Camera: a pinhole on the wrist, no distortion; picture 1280 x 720 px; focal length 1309.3 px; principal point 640.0 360.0 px. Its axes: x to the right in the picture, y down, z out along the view. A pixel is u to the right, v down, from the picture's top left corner.
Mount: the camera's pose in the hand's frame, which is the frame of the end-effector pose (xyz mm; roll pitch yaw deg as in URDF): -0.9 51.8 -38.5 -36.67 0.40 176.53
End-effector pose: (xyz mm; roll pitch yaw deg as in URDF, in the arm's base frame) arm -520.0 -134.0 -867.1 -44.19 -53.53 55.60
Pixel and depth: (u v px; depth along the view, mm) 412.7 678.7 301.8
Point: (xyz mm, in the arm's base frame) -600.0 -294.5 -691.6
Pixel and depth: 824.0 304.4 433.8
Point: -783.1 -362.3 -716.3
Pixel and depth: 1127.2 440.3 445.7
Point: -792.1 -445.8 -794.9
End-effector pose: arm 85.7 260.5 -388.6 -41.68 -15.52 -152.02
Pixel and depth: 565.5 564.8 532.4
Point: 183.8 339.8 70.2
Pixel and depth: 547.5 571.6 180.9
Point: 111.2 274.7 -272.2
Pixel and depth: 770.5 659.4 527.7
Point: 238.2 407.5 42.7
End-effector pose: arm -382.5 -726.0 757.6 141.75 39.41 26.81
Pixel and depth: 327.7 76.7 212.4
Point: -408.3 -813.7 613.9
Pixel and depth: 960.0 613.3 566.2
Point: -813.1 -864.8 477.5
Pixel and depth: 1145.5 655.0 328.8
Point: -650.1 -813.9 646.5
